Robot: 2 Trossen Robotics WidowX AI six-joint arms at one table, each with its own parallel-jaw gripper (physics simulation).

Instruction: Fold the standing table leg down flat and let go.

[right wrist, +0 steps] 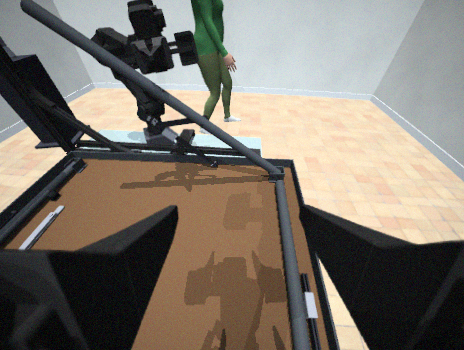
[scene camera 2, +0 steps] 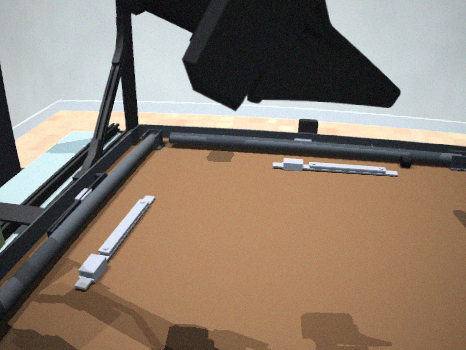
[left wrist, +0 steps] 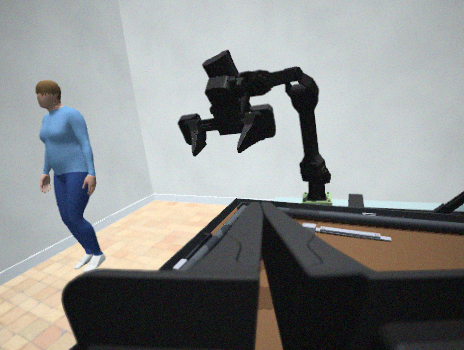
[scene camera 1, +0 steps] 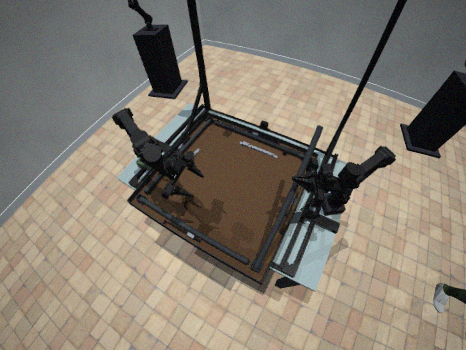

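Note:
The standing leg, a long dark grey tube (scene camera 1: 275, 229) (right wrist: 170, 99), slants up from its hinge at the table's corner, its far end well above the upturned brown table (scene camera 1: 225, 175) (scene camera 2: 250, 240) (left wrist: 425, 255) (right wrist: 100, 200). My left gripper (scene camera 1: 295, 178) (left wrist: 259, 211) (right wrist: 151, 58) is shut and empty. It overlaps the leg's upper part in scene camera 1 and shows just above the tube in the right wrist view; whether they touch I cannot tell. My right gripper (scene camera 1: 195, 188) (left wrist: 215, 152) (right wrist: 240, 211) is open and empty, above the table on the opposite side. Part of it fills the top of scene camera 2.
Other legs lie flat along the table's edges, one at the front (scene camera 1: 192, 230) (right wrist: 292, 250), one at the back (scene camera 2: 320, 147). Pale metal strips (scene camera 1: 257, 149) (scene camera 2: 125, 225) (left wrist: 350, 232) (right wrist: 42, 230) lie on the board. Tall dark posts (scene camera 1: 200, 60) (scene camera 1: 367, 75) rise behind. Two people stand beyond the table.

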